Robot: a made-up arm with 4 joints.
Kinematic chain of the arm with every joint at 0, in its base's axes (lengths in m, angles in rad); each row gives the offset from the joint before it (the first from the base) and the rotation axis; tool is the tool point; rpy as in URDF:
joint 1: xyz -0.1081 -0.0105 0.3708 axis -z
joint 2: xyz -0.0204 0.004 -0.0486 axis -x
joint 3: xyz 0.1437 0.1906 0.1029 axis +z
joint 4: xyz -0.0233 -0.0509 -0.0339 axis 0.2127 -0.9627 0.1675
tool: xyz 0.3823 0.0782 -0.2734 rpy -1.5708 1.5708 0
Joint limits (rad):
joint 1: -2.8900..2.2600
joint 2: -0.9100..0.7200
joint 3: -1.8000..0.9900
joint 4: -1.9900..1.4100
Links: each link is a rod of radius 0.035 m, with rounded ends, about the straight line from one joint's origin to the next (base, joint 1, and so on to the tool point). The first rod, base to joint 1, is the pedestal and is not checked.
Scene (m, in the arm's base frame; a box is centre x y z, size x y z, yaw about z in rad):
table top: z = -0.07
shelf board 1: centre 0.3 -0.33 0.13 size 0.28 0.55 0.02 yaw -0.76
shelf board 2: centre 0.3 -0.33 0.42 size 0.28 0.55 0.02 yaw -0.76
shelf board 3: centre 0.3 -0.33 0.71 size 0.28 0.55 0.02 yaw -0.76
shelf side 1: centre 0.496 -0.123 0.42 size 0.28 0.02 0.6 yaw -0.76
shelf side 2: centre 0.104 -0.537 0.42 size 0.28 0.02 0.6 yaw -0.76
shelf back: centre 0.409 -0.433 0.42 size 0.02 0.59 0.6 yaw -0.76
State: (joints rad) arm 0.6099 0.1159 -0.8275 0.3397
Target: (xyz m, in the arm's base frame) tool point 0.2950 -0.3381 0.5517
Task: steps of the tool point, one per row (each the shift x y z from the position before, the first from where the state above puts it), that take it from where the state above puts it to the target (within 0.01 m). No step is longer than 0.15 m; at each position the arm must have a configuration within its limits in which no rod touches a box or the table.
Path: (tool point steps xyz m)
1: -0.1048 -0.0225 0.0368
2: -0.1012 0.0111 0.0502
3: -0.0910 0.0442 0.0514
4: -0.0766 0.0722 0.0405
5: 0.0839 -0.0279 0.0384
6: 0.0834 -0.0164 0.0396
7: 0.0729 -0.0050 0.0437
8: 0.0526 -0.0013 0.0475
9: 0.0469 -0.0119 -0.0100
10: 0.0537 -0.0187 -0.0199
11: 0.0535 -0.0274 -0.0367

